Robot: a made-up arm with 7 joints.
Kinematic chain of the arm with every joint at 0, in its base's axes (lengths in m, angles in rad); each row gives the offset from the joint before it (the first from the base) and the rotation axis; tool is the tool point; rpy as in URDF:
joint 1: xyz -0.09 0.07 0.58 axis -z
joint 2: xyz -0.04 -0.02 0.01 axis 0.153 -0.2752 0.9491
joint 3: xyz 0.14 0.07 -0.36 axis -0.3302 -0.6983 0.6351
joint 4: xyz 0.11 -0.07 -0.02 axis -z
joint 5: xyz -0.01 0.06 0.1 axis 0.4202 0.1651 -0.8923
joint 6: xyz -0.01 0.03 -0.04 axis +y
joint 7: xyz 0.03 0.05 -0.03 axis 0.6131 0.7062 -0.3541
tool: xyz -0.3 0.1 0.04 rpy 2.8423 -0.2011 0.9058
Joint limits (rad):
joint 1: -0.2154..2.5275
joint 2: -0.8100..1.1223
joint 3: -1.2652..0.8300
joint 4: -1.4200..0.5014
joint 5: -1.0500..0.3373
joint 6: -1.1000..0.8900
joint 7: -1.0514..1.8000
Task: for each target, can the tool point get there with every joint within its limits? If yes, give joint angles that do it. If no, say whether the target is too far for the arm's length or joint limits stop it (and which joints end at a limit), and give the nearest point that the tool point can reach.
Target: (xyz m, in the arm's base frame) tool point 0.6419 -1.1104 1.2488
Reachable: no: too far | nearest point 0.1868 -0.3764 0.5860 | short by 1.089 m
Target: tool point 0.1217 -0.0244 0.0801
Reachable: yes | joints 2.2213 0.7445 -0.0515 0.1064 -0.3410 -0.9221 0.0807
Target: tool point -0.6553 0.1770 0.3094
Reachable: no: joint limits stop it (at a limit: joint 2, joint 4, joint 5, joint 6) | nearest point -0.5797 0.1627 0.2916 | short by 0.079 m
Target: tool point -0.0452 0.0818 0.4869
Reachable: yes | joints -0.0044 -0.5659 -0.6373 -0.4545 0.0626 -0.6797 1.2046
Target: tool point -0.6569 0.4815 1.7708
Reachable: no: too far | nearest point -0.2648 0.3504 0.6943 | short by 1.153 m
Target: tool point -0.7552 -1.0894 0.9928
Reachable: no: too far | nearest point -0.2672 -0.4034 0.5004 | short by 0.975 m
